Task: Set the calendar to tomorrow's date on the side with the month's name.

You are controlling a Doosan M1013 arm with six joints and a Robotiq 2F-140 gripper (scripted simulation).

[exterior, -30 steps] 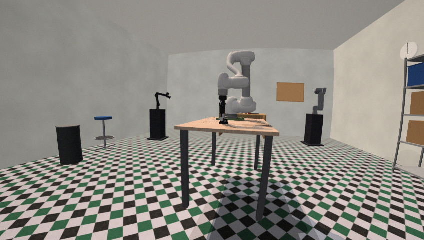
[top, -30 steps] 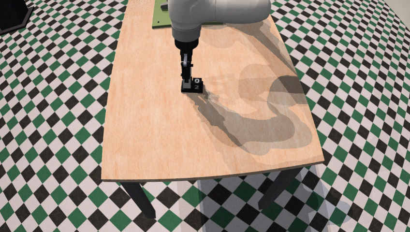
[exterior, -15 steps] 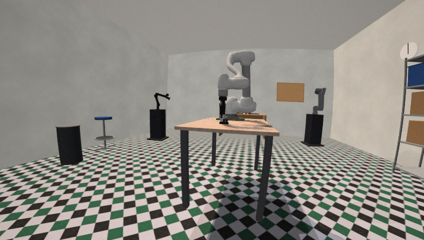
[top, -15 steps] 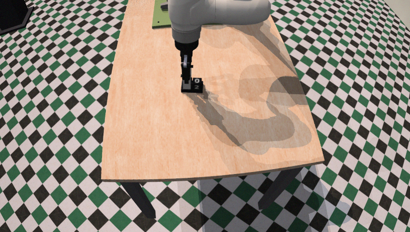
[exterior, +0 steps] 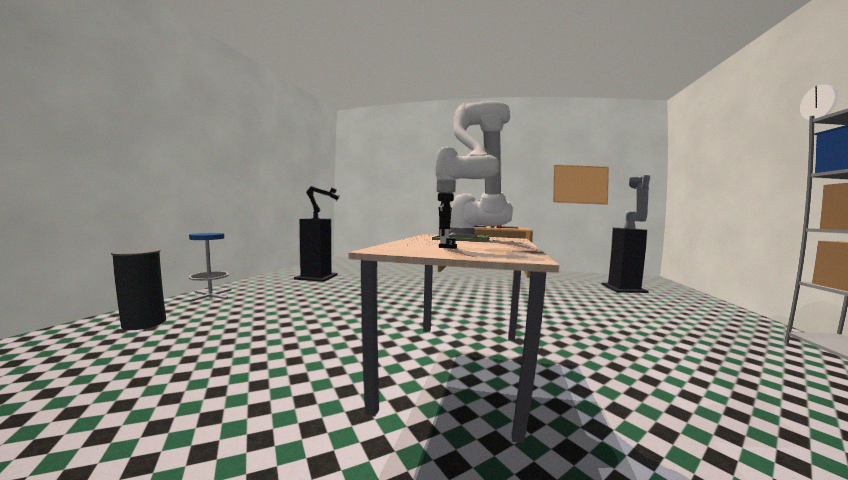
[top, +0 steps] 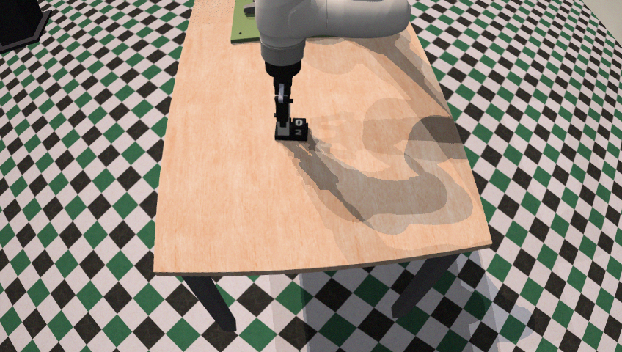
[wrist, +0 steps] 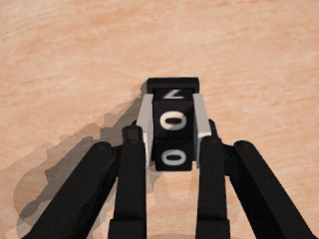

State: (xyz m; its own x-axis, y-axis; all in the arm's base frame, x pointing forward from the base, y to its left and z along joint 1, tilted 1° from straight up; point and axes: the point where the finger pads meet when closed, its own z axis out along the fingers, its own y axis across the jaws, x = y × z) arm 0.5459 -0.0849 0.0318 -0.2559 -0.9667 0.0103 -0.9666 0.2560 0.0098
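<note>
The black cube is 3 cm to the left of my hand, 3 cm below it and 1 cm ahead of it. Also, from my hand: black tray: 4 cm below, 2 cm to the left.
</note>
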